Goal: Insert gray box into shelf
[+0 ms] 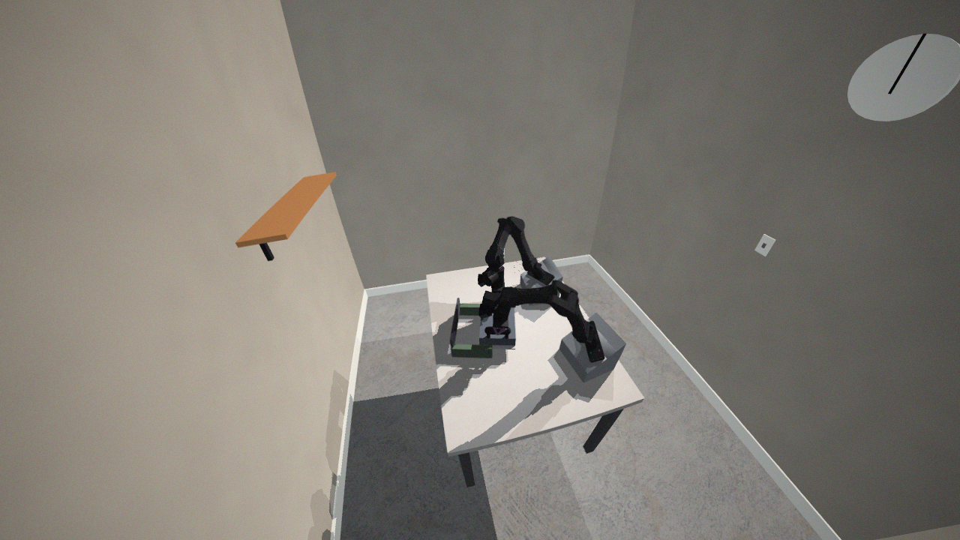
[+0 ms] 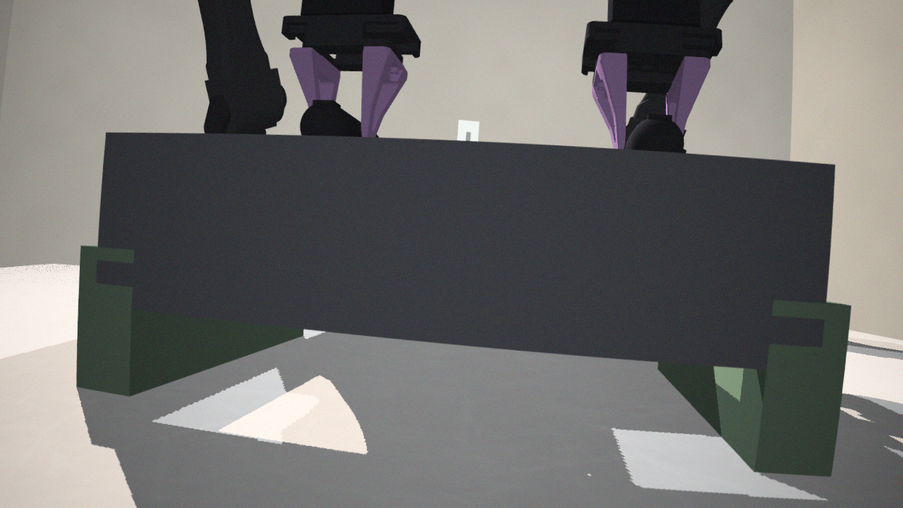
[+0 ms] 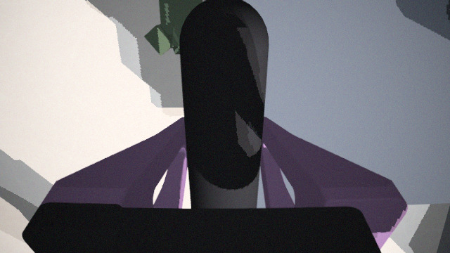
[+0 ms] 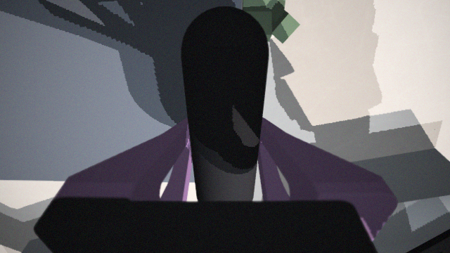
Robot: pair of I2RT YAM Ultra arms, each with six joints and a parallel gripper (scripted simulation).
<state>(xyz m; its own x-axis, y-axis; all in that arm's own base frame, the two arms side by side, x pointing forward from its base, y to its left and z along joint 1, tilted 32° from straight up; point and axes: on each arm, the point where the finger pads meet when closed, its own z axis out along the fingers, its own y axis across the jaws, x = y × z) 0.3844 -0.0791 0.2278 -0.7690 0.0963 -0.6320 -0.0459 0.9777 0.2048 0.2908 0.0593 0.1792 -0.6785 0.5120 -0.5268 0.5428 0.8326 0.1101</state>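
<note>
The gray box is 110 mm to the right of my left hand, 50 mm below it and 40 mm behind it. The rest, counted from my left hand: dark panel (190 mm to the right, 170 mm ahead, 80 mm below).
Right now my right hand is 11 cm to the right of the gray box, 5 cm above it and 4 cm short of it. Also, from my right hand: dark panel (25 cm ahead, 8 cm below, 4 cm to the left).
</note>
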